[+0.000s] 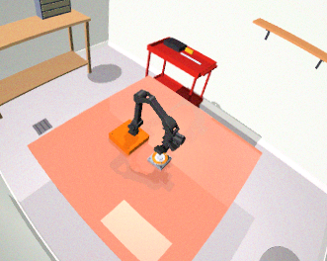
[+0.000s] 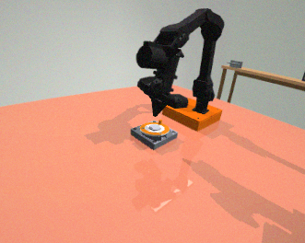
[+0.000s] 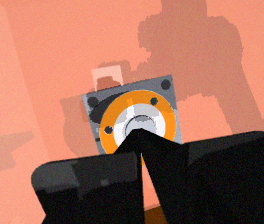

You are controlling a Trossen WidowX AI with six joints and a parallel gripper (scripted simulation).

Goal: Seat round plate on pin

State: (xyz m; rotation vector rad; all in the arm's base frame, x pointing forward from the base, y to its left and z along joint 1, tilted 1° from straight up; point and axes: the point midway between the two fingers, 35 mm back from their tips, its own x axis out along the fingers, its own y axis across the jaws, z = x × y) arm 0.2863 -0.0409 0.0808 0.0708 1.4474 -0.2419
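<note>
Now: the square grey base 70 mm below my gripper tip, 20 mm behind it and 10 mm to the right of it.
</note>
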